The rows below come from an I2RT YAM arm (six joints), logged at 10 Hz.
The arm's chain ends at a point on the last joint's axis. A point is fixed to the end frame.
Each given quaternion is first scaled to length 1.
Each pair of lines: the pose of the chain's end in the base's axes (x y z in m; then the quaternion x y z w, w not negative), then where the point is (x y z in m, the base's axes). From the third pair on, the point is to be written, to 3 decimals.
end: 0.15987, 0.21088, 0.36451, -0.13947, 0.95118, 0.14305, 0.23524
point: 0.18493 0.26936 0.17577
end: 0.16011, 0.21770, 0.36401, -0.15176, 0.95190, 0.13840, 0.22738
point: 0.18186 0.27350 0.17405
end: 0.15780, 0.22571, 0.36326, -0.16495, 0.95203, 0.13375, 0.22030
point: 0.177 0.279 0.172
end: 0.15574, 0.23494, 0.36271, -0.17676, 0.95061, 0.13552, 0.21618
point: 0.172 0.288 0.171
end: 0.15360, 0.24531, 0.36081, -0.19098, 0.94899, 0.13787, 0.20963
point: 0.167 0.298 0.169
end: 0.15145, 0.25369, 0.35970, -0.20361, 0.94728, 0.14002, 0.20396
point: 0.162 0.306 0.168
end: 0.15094, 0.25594, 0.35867, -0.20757, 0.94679, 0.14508, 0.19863
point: 0.159 0.310 0.167
